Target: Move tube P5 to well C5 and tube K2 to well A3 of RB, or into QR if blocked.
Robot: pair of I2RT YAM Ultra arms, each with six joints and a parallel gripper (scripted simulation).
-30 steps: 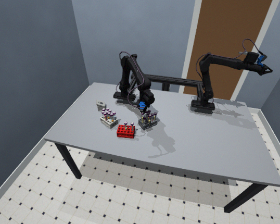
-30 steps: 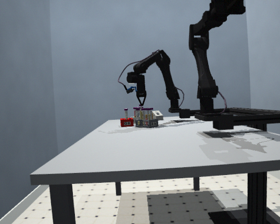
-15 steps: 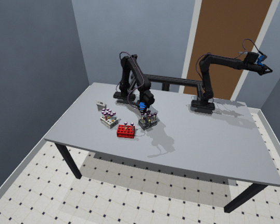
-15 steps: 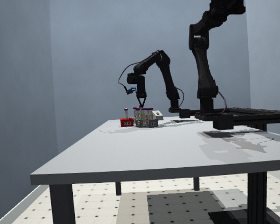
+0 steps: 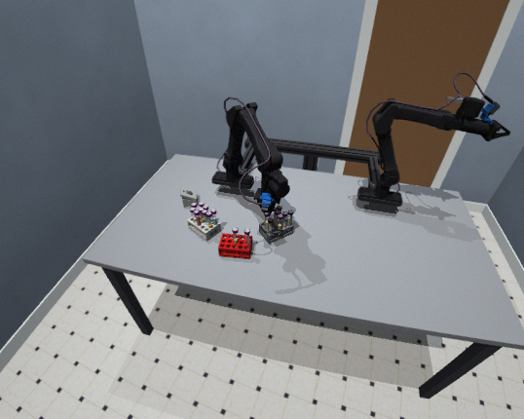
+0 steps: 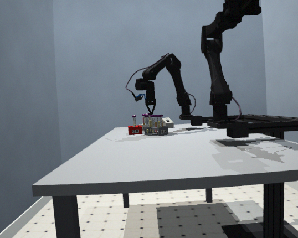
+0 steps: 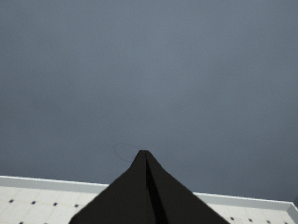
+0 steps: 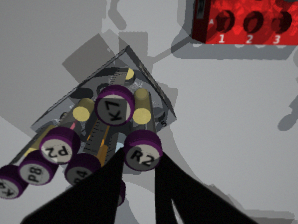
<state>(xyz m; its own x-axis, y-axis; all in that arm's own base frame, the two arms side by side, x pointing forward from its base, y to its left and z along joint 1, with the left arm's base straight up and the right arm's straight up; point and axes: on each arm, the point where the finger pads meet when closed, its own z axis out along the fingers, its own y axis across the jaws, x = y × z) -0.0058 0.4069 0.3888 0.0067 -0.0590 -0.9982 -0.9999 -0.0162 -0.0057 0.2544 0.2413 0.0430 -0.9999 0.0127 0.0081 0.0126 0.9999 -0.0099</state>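
Note:
My right gripper is now 110 mm short of the red rack QR, 110 mm to the left of it and 110 mm above it. The rest, counted from my right hand: grey rack RA (20 mm behind, 40 mm to the left, 110 mm below); then pale box (160 mm behind, 420 mm to the right, 90 mm below); then white rack RB (20 mm ahead, 280 mm to the right, 110 mm below).

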